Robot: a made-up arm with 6 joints.
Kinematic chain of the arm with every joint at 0, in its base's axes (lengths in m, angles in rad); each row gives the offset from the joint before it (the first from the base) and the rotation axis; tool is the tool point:
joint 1: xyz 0 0 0.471 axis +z
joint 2: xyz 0 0 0 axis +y
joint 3: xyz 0 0 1.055 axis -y
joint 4: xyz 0 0 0 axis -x
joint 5: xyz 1.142 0 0 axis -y
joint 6: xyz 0 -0.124 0 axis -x
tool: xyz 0 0 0
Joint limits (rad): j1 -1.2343..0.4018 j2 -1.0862..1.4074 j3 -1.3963..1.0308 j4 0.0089..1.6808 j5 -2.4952..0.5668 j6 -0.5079..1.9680
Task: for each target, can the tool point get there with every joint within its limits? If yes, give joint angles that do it. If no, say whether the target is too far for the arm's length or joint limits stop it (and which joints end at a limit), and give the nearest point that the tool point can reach.
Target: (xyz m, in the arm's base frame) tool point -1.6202 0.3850 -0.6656
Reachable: no: joint limits stop it (at a limit: joint 1, joint 2, joint 4) | nearest point -0.0859 -0.1299 0.0040 | short by 1.751 m
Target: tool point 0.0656 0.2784 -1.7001
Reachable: no: joint limits stop it (at a limit: joint 1, joint 2, joint 4) | nearest point 0.5841 0.2630 -0.4339 | short by 1.368 m
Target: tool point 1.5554 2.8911 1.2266
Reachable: no: too far | nearest point 1.8948 0.8199 1.0798 | short by 2.104 m
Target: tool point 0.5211 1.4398 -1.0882
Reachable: no: joint limits stop it (at a limit: joint 1, joint 2, joint 4) | nearest point 0.9538 0.4201 -0.5060 | short by 1.251 m
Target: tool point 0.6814 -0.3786 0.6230
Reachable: yes | joints -0.3566 0.0641 -0.8801 0.3392 0.0270 1.1434
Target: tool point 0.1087 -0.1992 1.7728
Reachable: yes | joints -0.5273 -0.8351 -0.3236 0.3276 -0.4090 0.3875
